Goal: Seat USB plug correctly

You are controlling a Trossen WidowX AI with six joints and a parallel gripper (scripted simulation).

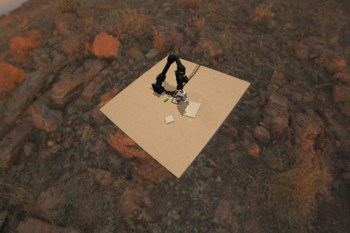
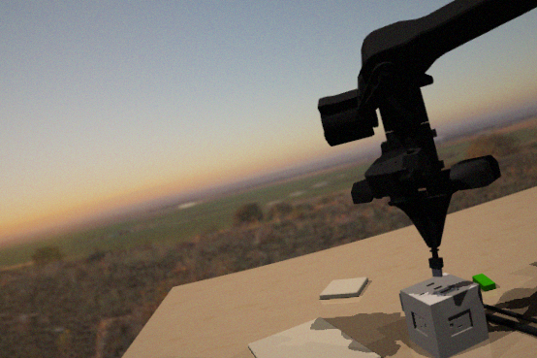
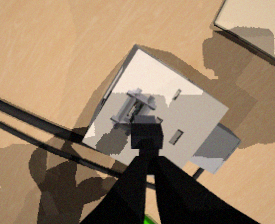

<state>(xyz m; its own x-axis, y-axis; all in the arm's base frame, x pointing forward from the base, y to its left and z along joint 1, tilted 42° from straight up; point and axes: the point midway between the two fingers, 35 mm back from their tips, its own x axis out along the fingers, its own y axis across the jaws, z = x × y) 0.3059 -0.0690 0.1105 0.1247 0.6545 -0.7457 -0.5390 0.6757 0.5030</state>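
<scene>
Right now my gripper tip is 2 cm above the black USB plug. Round my gripper tip: white plate 18 cm ahead, 13 cm below, 11 cm to the right; USB socket 7 cm below, 1 cm to the left; green block 14 cm behind, 13 cm below, 12 cm to the right.
</scene>
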